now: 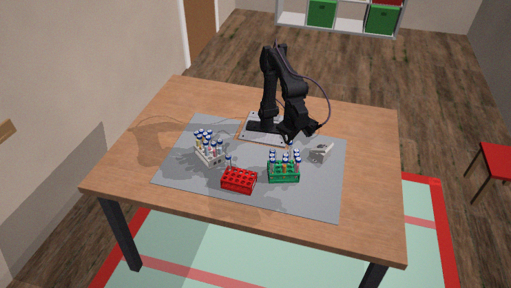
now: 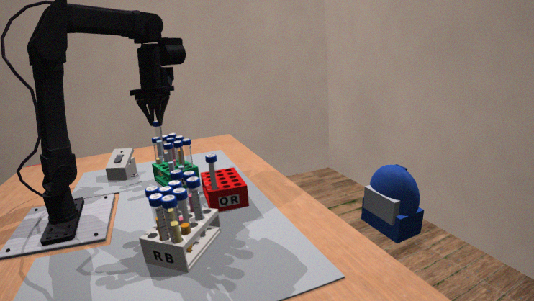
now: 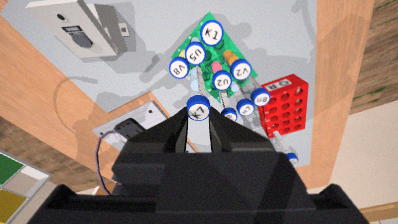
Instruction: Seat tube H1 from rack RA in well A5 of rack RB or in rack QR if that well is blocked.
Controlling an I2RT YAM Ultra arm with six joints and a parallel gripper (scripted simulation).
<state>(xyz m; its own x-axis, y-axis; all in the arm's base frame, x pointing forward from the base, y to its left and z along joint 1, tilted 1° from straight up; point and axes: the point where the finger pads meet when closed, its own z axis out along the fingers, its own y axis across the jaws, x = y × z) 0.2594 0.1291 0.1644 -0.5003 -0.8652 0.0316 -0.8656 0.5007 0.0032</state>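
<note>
Right now my hand is 6 cm above the clear tube and 1 cm to the right of it. Also, from my hand: red rack QR (18 cm to the right, 15 cm below, 12 cm ahead); then grey done button box (14 cm to the left, 13 cm below, 12 cm behind); then white rack RB (34 cm to the right, 15 cm below, 1 cm behind).
</note>
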